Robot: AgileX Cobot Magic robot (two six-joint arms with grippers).
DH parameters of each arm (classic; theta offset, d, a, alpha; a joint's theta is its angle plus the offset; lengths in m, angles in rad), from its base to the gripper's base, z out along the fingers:
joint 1: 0 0.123 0 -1.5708
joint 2: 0.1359 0 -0.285 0
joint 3: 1.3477 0 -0.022 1.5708
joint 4: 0 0.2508 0 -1.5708
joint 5: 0 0 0.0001 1.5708
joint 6: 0 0.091 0 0
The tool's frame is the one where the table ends.
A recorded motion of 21 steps. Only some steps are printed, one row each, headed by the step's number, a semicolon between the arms.
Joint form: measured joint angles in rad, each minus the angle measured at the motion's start. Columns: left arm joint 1, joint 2, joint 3, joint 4, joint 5, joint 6; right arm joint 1, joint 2, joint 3, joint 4, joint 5, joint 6.
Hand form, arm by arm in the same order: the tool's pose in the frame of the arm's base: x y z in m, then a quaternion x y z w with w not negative. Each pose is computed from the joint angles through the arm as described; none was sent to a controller.
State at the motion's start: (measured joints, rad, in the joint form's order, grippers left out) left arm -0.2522 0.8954 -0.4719 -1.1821 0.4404 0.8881; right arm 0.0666 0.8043 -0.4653 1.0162 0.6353 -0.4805
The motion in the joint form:
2: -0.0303 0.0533 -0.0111 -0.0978 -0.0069 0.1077; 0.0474 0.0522 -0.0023 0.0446 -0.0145 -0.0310
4: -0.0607 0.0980 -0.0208 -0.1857 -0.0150 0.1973; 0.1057 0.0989 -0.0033 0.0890 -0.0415 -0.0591
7: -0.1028 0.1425 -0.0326 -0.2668 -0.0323 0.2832; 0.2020 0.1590 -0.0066 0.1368 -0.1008 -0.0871
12: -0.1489 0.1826 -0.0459 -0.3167 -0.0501 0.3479; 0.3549 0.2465 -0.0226 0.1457 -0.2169 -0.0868
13: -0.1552 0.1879 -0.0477 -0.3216 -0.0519 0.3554; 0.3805 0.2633 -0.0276 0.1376 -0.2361 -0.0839
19: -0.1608 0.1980 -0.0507 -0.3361 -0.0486 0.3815; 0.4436 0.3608 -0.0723 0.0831 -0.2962 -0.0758
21: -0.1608 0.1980 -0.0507 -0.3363 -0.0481 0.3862; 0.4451 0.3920 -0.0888 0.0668 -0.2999 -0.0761
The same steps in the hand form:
2: 0.1633 -0.0856 0.2620 0.11500 0.84287 -0.30269 0.42980; 0.1469 0.0634 0.2614 0.03038 0.86919 0.34768 0.35028
4: 0.1690 -0.0934 0.2598 0.12590 0.83979 -0.31182 0.42623; 0.1517 0.0726 0.2568 0.02047 0.87107 0.35887 0.33471
7: 0.1741 -0.1029 0.2574 0.13971 0.83684 -0.31763 0.42343; 0.1568 0.0872 0.2504 0.00502 0.87419 0.36633 0.31870
12: 0.1775 -0.1129 0.2548 0.15900 0.83520 -0.31892 0.41888; 0.1625 0.1101 0.2408 -0.02292 0.88346 0.35558 0.30418
13: 0.1778 -0.1143 0.2544 0.16204 0.83503 -0.31903 0.41796; 0.1635 0.1143 0.2390 -0.03058 0.88567 0.35116 0.30224
19: 0.1787 -0.1163 0.2537 0.16956 0.83367 -0.31928 0.41750; 0.1761 0.1295 0.2316 -0.05938 0.89656 0.32367 0.29648
21: 0.1787 -0.1163 0.2537 0.17156 0.83322 -0.31854 0.41815; 0.1814 0.1323 0.2292 -0.06510 0.90006 0.31582 0.29310

